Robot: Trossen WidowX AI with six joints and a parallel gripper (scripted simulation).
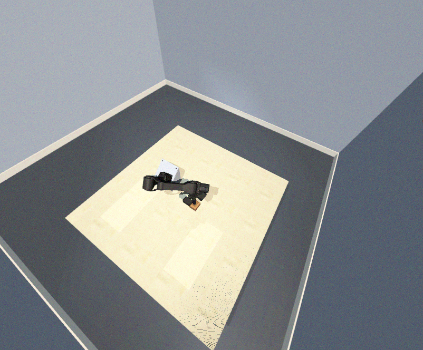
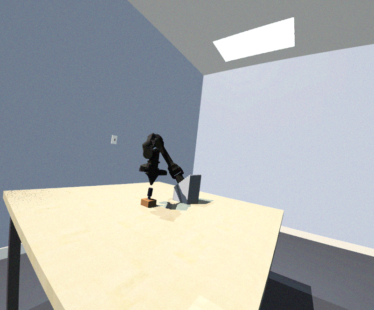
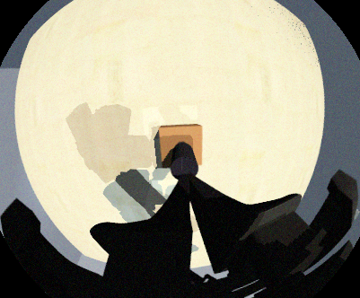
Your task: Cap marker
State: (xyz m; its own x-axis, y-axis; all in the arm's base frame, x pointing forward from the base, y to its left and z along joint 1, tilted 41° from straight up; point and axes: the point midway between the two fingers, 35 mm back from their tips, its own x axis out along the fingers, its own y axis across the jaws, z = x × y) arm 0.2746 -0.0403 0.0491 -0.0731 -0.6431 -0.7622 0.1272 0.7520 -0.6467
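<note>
My gripper tip is 4 cm above the dark marker cap.
</note>
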